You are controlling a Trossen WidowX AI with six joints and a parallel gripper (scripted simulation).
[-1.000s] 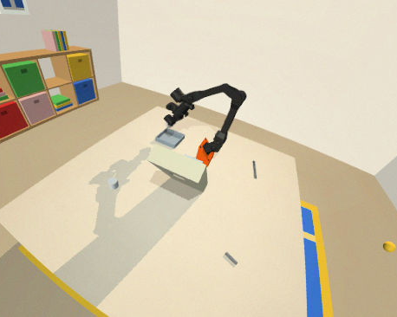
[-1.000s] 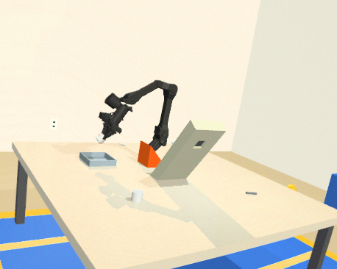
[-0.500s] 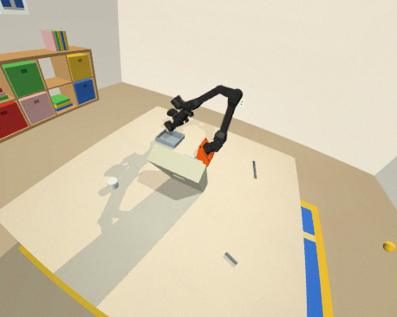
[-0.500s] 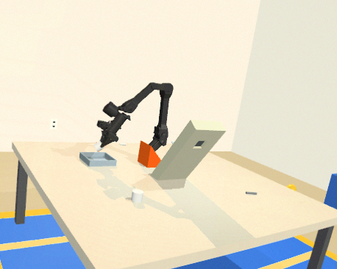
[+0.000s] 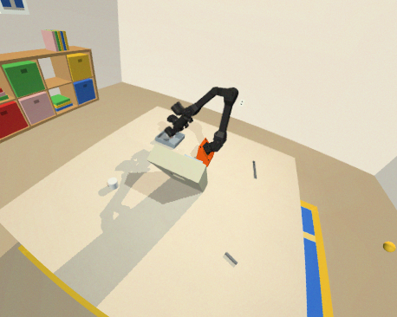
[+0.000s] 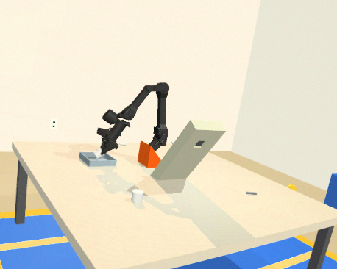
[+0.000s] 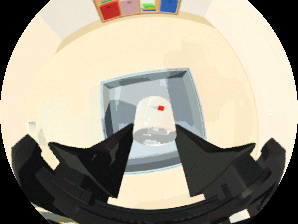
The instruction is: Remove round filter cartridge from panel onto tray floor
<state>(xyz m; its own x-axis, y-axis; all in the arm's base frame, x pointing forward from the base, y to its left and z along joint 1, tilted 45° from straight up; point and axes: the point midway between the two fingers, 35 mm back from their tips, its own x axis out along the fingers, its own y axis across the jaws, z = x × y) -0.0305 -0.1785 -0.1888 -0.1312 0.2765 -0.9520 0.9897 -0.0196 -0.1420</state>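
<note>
Right now my gripper tip is right at the white round filter cartridge. From my gripper tip the other things lie so: shallow grey-blue tray (10 mm to the right, 40 mm below); then grey bar (510 mm ahead, 630 mm to the left, 40 mm below); then beige service panel (360 mm ahead, 300 mm to the left, 130 mm above).
</note>
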